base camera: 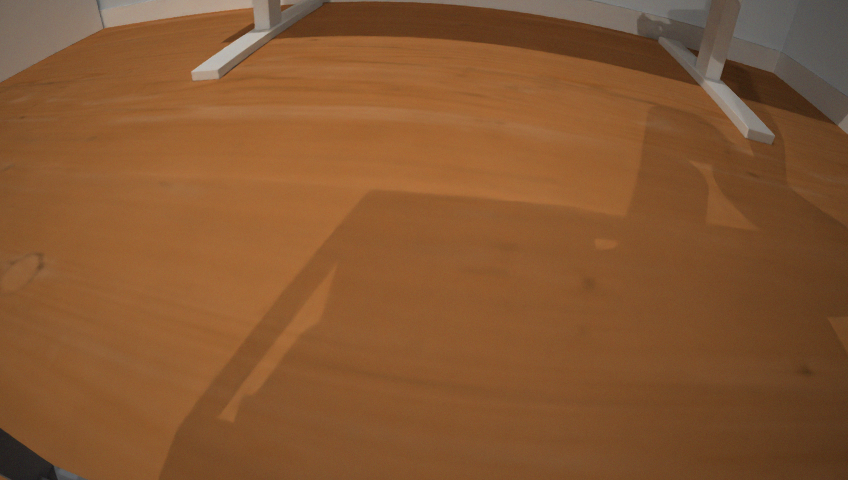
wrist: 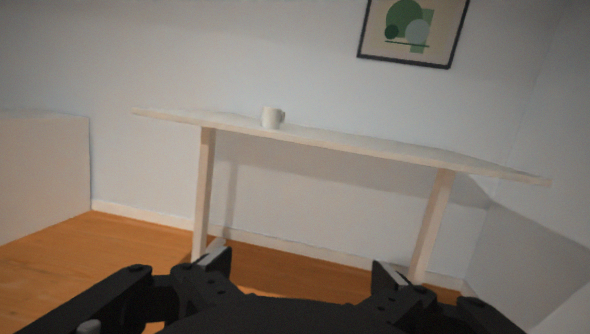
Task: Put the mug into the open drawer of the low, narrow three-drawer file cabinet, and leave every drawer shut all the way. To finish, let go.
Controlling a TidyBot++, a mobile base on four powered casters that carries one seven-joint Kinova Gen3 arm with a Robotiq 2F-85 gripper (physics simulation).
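Frame: origin at the arm's base, x right, y ahead, z up, level; metres.
Seen in the pictures: gripper, fingertip midpoint: [wrist: 300, 269].
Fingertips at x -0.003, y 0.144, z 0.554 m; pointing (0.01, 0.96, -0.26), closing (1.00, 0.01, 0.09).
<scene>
A point is followed by its place in that frame.
A white mug [wrist: 271, 118] {x -0.180, y 1.039, z 0.597 m} stands upright on the white table [wrist: 370, 145] {x 0.240, y 1.056, z 0.554 m} in the wrist view, near the front edge and left of the table's middle, its handle to the right. My gripper [wrist: 300, 269] {x -0.003, y 0.144, z 0.554 m} is open and empty in the lower part of the wrist view, apart from the mug, which appears above it and beyond it. The gripper does not show in the base camera view. The file cabinet with three drawers does not show in either view.
The table's left leg [base camera: 266, 14] {x -0.542, y 1.299, z -0.325 m} [wrist: 204, 195] {x -0.537, y 1.302, z 0.104 m} and right leg [base camera: 717, 41] {x 0.667, y 1.238, z -0.262 m} [wrist: 433, 225] {x 0.678, y 1.237, z 0.193 m} have long feet on the wooden floor. A pale box-like block [wrist: 45, 170] {x -1.661, y 1.490, z 0.005 m} stands at the left. A framed picture [wrist: 407, 62] {x 0.488, y 1.668, z 1.024 m} hangs on the wall behind. The robot's shadow crosses the floor.
</scene>
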